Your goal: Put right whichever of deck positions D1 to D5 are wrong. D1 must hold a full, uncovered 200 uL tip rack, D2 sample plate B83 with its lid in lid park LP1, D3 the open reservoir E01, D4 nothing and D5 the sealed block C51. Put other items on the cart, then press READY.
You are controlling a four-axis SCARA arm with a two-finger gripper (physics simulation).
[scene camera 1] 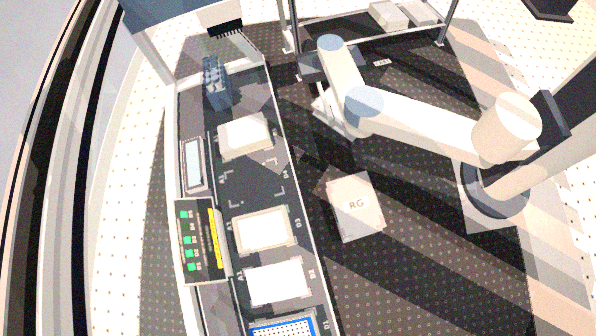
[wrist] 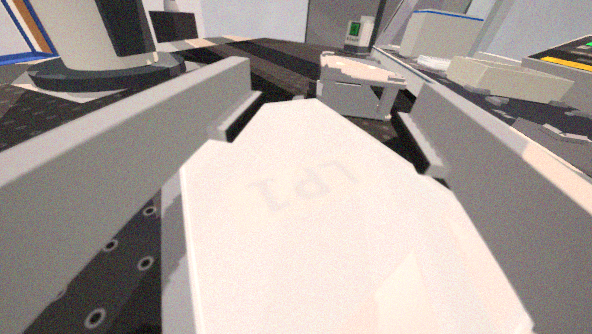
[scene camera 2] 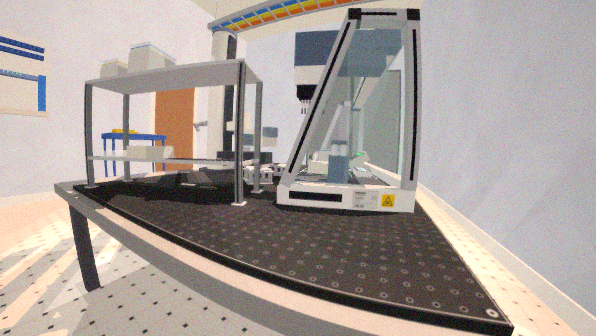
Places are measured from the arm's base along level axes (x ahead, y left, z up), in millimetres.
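Pixels of known places: gripper, fingertip midpoint: [wrist: 330,90]; arm's base, origin of the base link: [scene camera 1: 494,178] [wrist: 120,71] [scene camera 2: 219,171].
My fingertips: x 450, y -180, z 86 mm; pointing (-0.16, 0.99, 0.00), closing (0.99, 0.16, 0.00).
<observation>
For each thing: its top centre in the pictures, then the offset to it from my fingertips. "*": a spot on its surface instead.
- pale lid-like plate, middle of its top: [wrist: 309,167] [scene camera 1: 343,104] dx +3, dy -45, dz -16 mm
- blue-rimmed tip rack, middle of its top: [wrist: 447,12] [scene camera 2: 329,149] dx +167, dy +520, dz +69 mm
- pale plate, middle of its top: [scene camera 1: 275,282] [wrist: 457,62] dx +193, dy +398, dz -14 mm
- open reservoir, middle of its top: [scene camera 1: 260,229] [wrist: 510,67] dx +219, dy +277, dz +3 mm
- pale closed block, middle of its top: [scene camera 1: 241,131] [scene camera 2: 325,161] dx +268, dy +34, dz +19 mm
- READY, surface spot: [wrist: 355,32] * dx -42, dy +765, dz -3 mm
- shelf unit, surface spot: [scene camera 2: 240,140] * dx +164, dy -350, dz +83 mm
- panel, surface spot: [scene camera 1: 200,240] * dx +350, dy +308, dz +37 mm
- blue block, surface spot: [scene camera 1: 217,85] * dx +332, dy -89, dz +68 mm
My gripper [wrist: 330,90] is open; its fingers stand on both sides of a pale lid-like plate [wrist: 310,250] on the LP1 stand [scene camera 1: 325,117] [wrist: 172,250]. Faint LP1 lettering shows. At D1 is a blue-rimmed tip rack [scene camera 1: 285,327] [wrist: 445,34]. D2 holds a pale plate [scene camera 1: 278,281] [wrist: 432,62]; D3 holds the open reservoir [scene camera 1: 264,230] [wrist: 505,80]. D4 [scene camera 1: 252,189] shows bare deck with corner clips. A pale closed block [scene camera 1: 245,134] sits at D5. READY [wrist: 355,32] stands beyond the stands. Item codes are unreadable.
The RG stand [scene camera 1: 356,206] [wrist: 362,72] lies beside the deck. A shelf unit [scene camera 2: 240,140] with pale boxes stands near the arm. The panel [scene camera 1: 200,240] shows green lights for D1, D2, D3 and D5; D4's is dark. A blue block [scene camera 1: 217,85] stands past D5.
</observation>
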